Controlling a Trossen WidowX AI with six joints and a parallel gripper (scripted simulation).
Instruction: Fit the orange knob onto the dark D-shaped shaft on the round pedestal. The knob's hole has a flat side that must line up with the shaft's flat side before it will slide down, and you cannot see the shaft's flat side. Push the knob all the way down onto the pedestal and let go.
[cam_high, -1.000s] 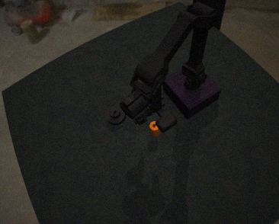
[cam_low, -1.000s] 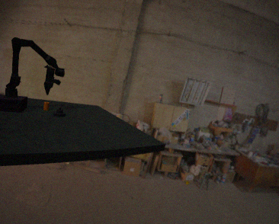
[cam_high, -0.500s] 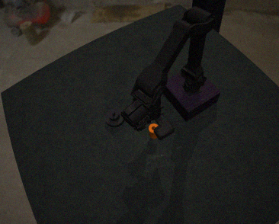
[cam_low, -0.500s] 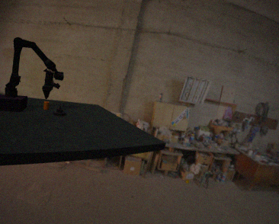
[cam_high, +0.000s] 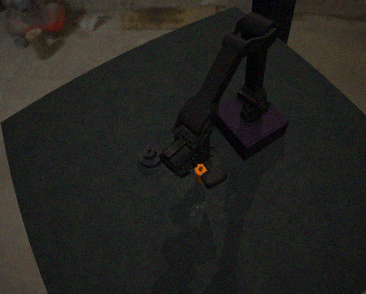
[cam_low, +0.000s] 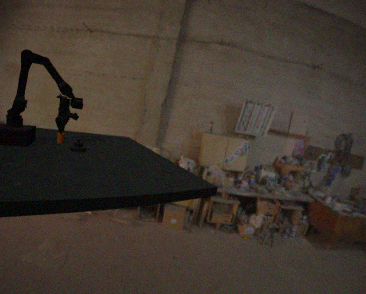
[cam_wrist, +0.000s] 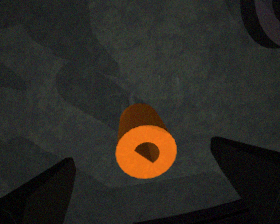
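Now: gripper tip 30 mm above the orange knob. From my gripper tip the other things lie so: dark shaft 120 mm ahead, 140 mm to the right, 30 mm below.
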